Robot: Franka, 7 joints.
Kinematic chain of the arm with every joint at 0, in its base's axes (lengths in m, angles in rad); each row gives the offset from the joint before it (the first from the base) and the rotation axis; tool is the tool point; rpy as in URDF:
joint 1: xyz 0 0 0.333 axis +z
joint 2: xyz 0 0 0 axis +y
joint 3: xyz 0 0 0.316 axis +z
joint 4: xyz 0.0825 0 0 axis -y
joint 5: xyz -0.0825 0 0.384 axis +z
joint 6: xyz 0 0 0 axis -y
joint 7: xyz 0.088 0 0 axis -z
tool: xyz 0 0 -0.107 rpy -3.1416 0 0
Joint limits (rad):
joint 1: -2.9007..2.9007
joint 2: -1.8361..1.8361
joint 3: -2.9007..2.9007
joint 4: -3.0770..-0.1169
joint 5: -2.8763..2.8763
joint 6: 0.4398..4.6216
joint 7: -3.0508..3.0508
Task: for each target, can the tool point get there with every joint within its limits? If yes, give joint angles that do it. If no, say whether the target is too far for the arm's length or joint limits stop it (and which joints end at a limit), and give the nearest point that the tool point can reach.
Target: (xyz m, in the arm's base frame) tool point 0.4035 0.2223 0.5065
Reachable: yes | joints 1.0625 -0.4269 -0.3995 -2.4107 -1.6808 2.0121 -1.5623
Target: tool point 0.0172 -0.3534 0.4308
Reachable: yes | joints -0.6989 -0.5941 -0.5195 -2.5541 2.1532 3.4814 -0.3321
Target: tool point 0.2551 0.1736 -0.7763
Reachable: no: too far | nearest point 0.2459 0.1674 -0.3606 | short by 0.416 m
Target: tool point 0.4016 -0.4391 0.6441
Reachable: yes | joints 1.2274 -1.5371 -1.0203 -1.9220 0.2475 3.0181 0.5030
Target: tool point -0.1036 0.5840 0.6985
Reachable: yes | joints -0.9479 -0.4987 2.0643 -1.0587 1.6145 0.8144 0.4032
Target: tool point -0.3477 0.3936 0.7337
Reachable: yes | joints 1.2312 0.9873 2.2235 -1.6325 -2.0173 0.9384 -2.1277
